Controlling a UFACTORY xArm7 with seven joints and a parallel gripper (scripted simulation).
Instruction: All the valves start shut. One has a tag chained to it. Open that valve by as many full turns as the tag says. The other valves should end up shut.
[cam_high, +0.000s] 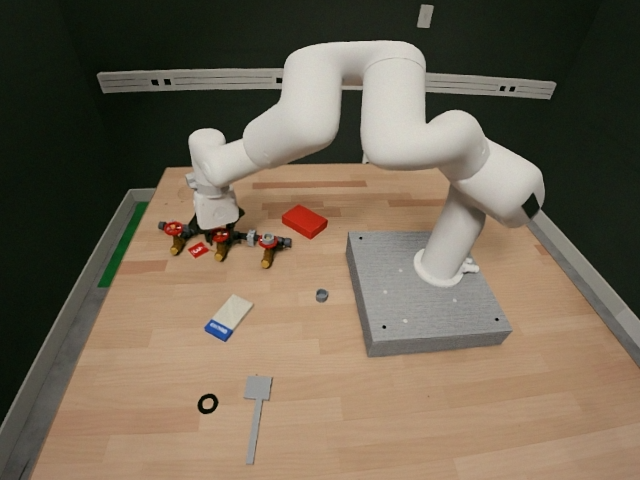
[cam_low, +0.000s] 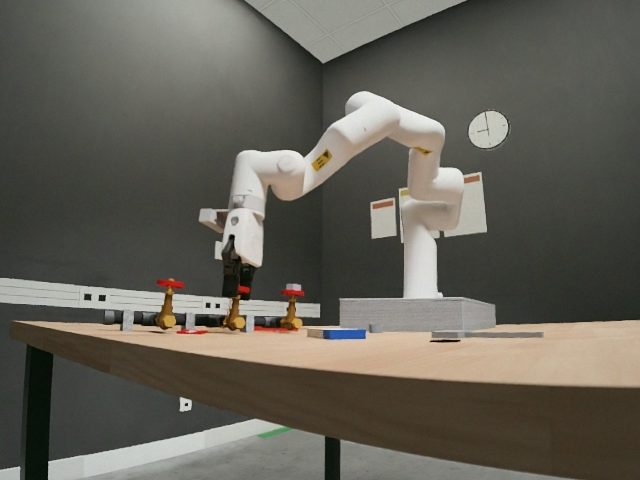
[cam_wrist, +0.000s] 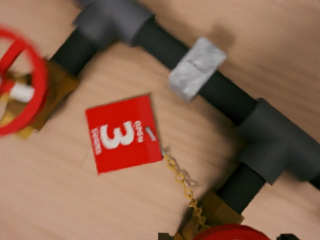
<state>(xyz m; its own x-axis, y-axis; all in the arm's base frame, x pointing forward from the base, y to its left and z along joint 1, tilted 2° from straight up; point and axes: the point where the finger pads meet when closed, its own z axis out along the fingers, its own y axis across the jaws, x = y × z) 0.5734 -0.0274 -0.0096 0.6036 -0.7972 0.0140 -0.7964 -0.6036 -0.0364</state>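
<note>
My gripper is now 8 cm short of the red tag, 2 cm to the left of it and 8 cm above it. Round my hand: blue box: 8 cm behind, 20 cm to the left, 8 cm below; red block: 20 cm behind, 17 cm to the right, 7 cm below; grey cap: 13 cm behind, 1 cm to the left, 1 cm above.
</note>
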